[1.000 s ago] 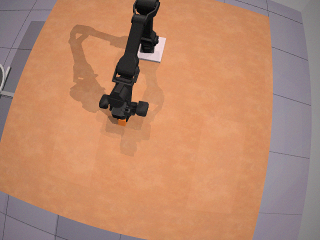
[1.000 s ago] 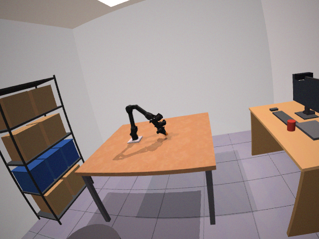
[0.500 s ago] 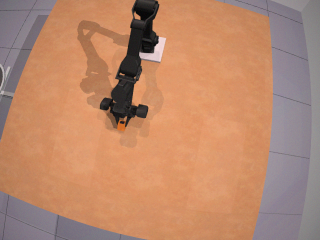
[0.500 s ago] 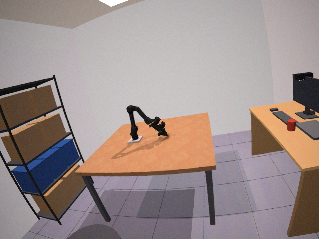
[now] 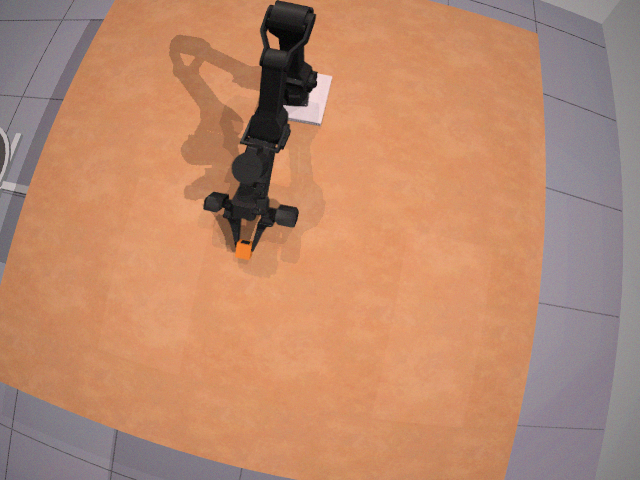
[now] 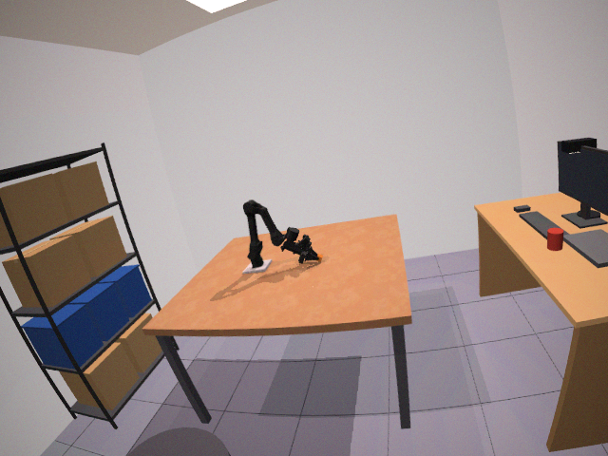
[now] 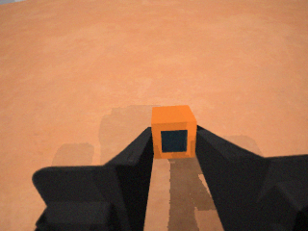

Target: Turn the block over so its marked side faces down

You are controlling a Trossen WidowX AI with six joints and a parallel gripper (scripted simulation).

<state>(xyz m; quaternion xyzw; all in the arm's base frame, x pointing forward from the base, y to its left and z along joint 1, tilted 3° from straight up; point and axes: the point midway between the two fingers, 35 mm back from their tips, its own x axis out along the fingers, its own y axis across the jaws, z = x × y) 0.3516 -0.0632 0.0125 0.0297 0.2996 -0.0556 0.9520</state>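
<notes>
Right now my gripper tip is 1 cm past the orange block.
</notes>
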